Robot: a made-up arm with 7 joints.
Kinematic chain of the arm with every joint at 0, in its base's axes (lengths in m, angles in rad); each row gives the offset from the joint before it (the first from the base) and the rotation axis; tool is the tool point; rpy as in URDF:
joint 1: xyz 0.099 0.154 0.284 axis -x
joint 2: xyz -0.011 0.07 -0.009 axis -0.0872 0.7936 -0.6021
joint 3: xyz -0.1 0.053 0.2 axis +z
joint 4: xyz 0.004 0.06 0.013 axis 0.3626 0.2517 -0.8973
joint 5: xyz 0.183 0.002 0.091 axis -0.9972 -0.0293 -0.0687
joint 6: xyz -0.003 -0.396 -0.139 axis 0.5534 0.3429 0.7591
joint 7: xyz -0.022 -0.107 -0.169 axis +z
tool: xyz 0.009 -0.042 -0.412 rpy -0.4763 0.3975 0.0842
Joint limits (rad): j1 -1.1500..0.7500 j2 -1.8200..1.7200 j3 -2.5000..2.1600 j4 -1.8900..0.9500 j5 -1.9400..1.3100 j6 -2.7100..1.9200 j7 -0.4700..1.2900
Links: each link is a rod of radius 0.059 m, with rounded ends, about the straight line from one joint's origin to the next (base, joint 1, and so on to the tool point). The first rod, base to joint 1, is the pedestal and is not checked.
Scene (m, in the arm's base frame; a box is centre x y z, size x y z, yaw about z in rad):
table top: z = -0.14
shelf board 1: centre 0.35 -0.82 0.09 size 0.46 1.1 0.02 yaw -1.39
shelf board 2: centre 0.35 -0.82 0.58 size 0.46 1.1 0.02 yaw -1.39
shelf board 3: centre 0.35 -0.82 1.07 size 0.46 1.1 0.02 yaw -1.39
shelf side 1: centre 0.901 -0.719 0.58 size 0.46 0.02 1 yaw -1.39
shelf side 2: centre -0.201 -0.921 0.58 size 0.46 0.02 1 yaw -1.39
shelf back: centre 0.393 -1.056 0.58 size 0.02 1.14 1 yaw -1.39
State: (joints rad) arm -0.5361 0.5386 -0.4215 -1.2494 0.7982 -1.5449 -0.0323
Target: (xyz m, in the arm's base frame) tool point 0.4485 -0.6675 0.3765
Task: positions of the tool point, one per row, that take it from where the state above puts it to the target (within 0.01 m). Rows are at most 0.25 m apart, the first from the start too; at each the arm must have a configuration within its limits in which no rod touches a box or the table.
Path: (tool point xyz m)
1: 0.5954 -0.5348 0.8332
2: 0.5787 -0.4294 0.8331
3: 0.5776 -0.3228 0.8035
4: 0.5092 -0.3910 0.5866
5: 0.4008 -0.4065 0.3765
6: 0.4177 -0.4951 0.3997
7: 0.4305 -0.5852 0.4005
8: 0.4485 -0.6675 0.3765

